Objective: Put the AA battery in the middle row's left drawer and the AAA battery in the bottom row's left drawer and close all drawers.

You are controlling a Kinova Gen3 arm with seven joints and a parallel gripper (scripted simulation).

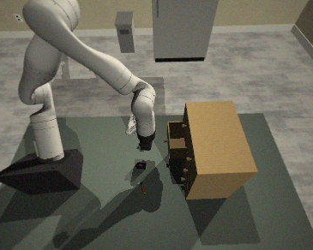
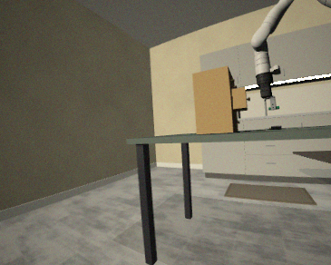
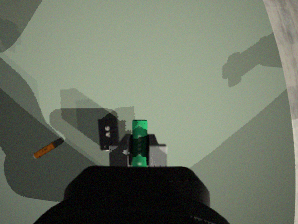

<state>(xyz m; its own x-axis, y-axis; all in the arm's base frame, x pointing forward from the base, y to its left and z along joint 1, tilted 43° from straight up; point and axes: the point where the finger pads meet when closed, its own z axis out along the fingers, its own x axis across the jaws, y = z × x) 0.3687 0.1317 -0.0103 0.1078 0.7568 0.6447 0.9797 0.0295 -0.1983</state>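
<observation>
The small black block lies 11 cm below my hand and 5 cm to the right of it. From my hand the other things lie so: thin orange battery (16 cm to the right, 11 cm below, 1 cm ahead); then green battery (1 cm below).
</observation>
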